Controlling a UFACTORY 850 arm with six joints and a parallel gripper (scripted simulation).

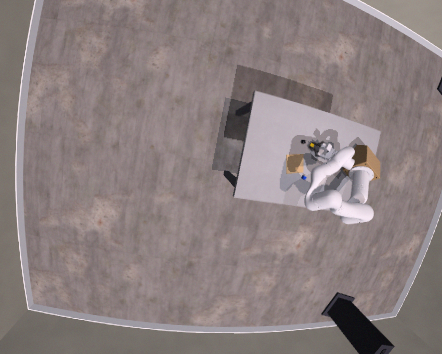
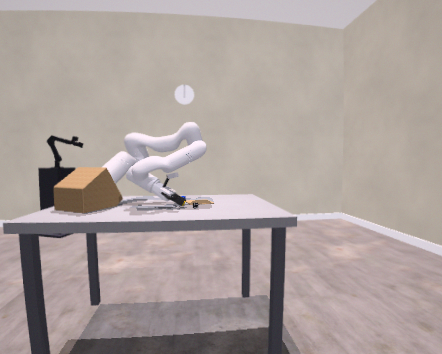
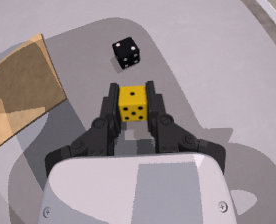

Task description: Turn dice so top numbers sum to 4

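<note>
Right now my hand is 80 mm short of the black die, 20 mm above it and 10 mm to the right of it. Round my hand: yellow die: 10 mm below, 10 mm ahead; then tan mat: 180 mm to the left, 50 mm ahead, 30 mm below; then blue die: 230 mm to the left, 70 mm behind, 20 mm below.
</note>
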